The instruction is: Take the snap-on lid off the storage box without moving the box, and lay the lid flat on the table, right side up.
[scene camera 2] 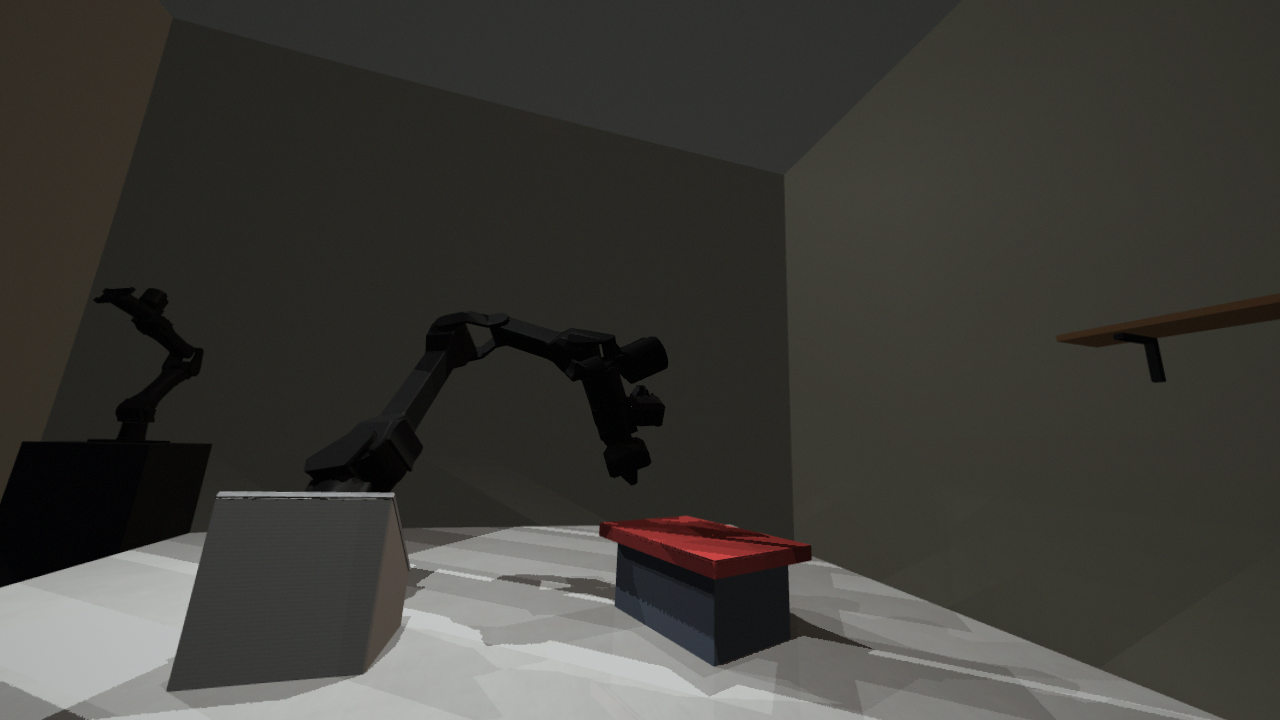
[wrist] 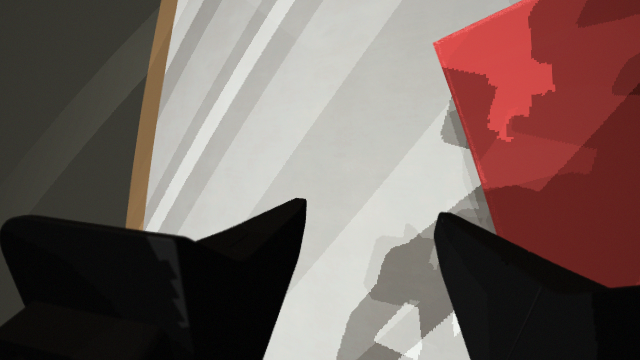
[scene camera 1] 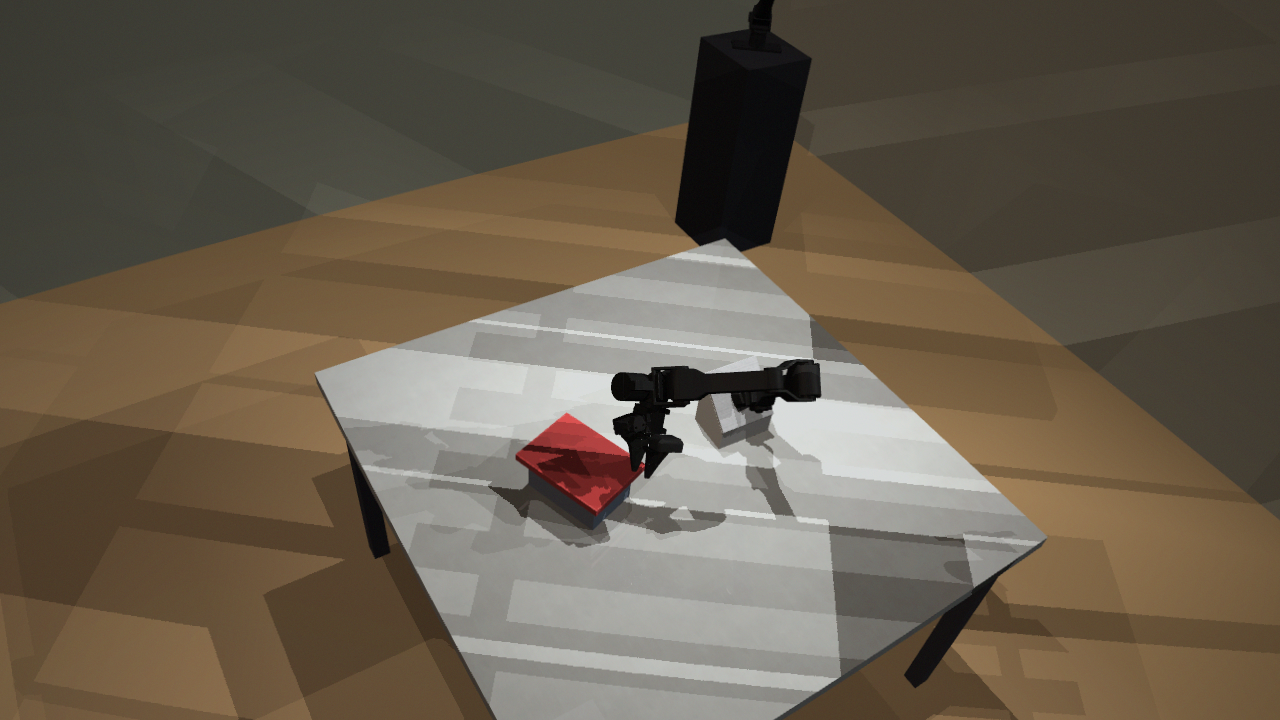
my gripper: scene camera 2 630, 474; wrist; scene camera 1
red lid: scene camera 2; wrist 541, 98; scene camera 1
storage box: scene camera 2 718, 620; scene camera 1 560, 499
same spot on red lid: (scene camera 1: 588, 468) = (scene camera 2: 688, 529)
same spot on my gripper: (wrist: 81, 283) = (scene camera 1: 650, 448)
